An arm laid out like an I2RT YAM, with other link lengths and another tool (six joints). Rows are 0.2 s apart.
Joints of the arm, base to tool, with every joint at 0 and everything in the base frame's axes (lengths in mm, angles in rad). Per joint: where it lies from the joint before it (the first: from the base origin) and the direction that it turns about. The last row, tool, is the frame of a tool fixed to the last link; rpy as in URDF.
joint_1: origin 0 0 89.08 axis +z
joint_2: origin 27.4 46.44 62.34 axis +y
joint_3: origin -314.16 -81.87 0 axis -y
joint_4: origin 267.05 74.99 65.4 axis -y
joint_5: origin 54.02 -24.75 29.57 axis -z
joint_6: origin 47.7 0 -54.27 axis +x
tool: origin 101 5 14 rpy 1.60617 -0.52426 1.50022
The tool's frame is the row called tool.
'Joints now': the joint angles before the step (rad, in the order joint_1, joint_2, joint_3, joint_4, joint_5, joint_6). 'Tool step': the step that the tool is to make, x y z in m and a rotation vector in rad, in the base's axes. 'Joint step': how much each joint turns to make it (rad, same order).
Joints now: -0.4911 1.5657 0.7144 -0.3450 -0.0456 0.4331
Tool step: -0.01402 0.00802 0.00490 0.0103 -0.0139 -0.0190
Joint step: -0.0013 -0.0678 -0.0451 -0.0142 -0.0080 0.0222
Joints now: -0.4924 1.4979 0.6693 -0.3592 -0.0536 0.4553
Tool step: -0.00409 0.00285 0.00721 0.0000 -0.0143 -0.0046
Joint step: 0.0000 -0.0390 -0.0068 -0.0192 -0.0045 0.0069
